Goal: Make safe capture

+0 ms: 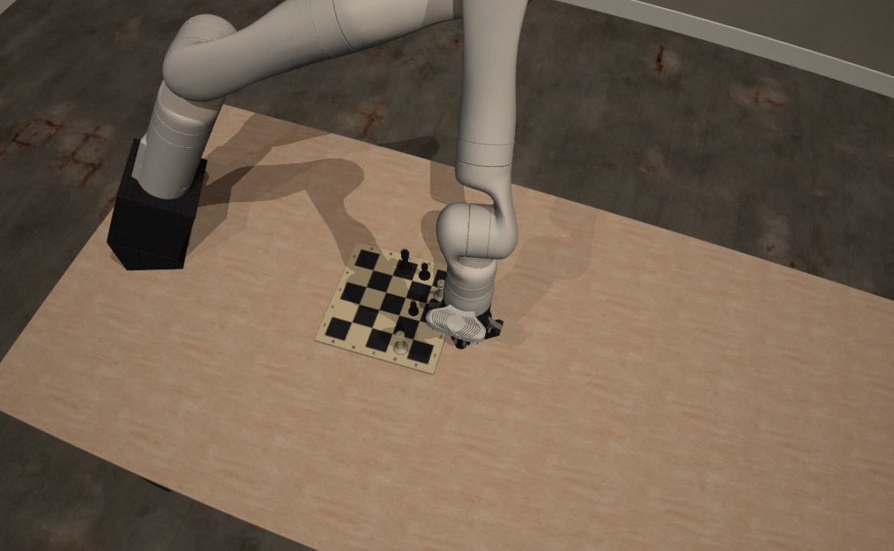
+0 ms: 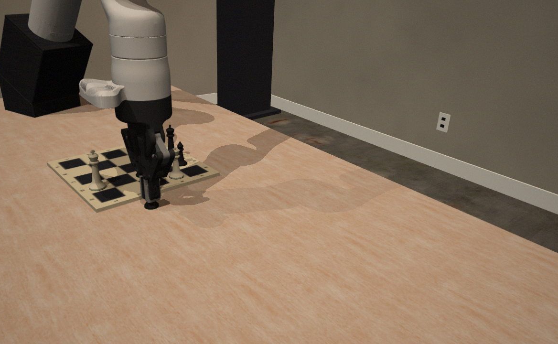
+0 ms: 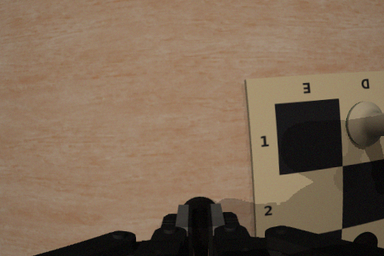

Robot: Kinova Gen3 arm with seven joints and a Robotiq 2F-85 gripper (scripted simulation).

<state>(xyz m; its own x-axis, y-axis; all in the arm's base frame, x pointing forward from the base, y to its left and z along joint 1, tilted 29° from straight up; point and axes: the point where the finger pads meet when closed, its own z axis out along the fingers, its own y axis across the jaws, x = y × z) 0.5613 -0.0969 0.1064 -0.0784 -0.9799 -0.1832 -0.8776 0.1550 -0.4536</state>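
My hand is 6 cm past the white queen and 8 cm to the right of it. The rest, counted from my hand: black pawn: 10 cm behind, 4 cm to the left, 1 cm below; white king: 10 cm behind, 4 cm to the right, 1 cm above; white pawn: 6 cm behind, 4 cm to the left, 1 cm below.
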